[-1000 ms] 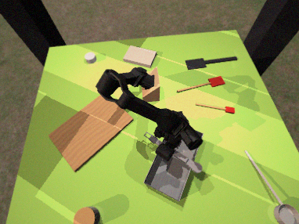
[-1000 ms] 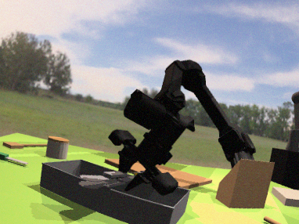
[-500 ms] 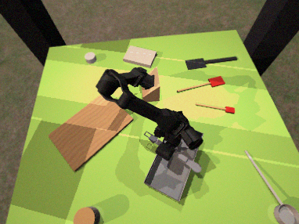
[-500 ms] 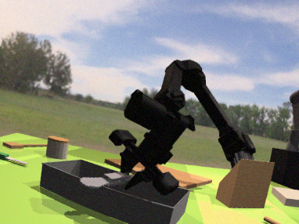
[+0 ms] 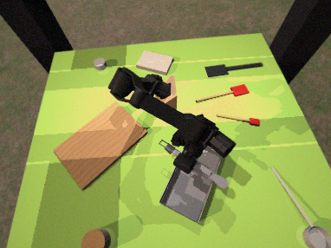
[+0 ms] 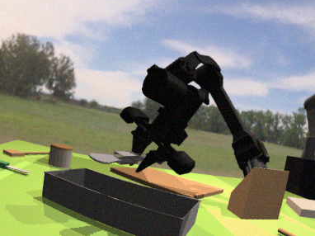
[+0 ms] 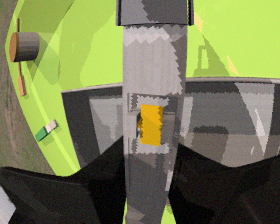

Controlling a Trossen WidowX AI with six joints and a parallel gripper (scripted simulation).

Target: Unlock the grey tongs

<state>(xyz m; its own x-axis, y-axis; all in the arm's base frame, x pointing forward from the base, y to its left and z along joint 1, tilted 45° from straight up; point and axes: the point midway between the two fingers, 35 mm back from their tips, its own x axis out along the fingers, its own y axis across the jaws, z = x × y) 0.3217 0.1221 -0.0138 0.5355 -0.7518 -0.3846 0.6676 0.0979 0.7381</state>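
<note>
My gripper tip is now 3 cm past the yellow lock piece, 1 cm to the left of it and 3 cm below it. Round my gripper tip: cork-topped canister (26 cm ahead, 30 cm to the right, 6 cm below); dark roasting tin (2 cm ahead, 4 cm to the left, 7 cm below); wooden board (12 cm behind, 38 cm to the right, 9 cm below).
</note>
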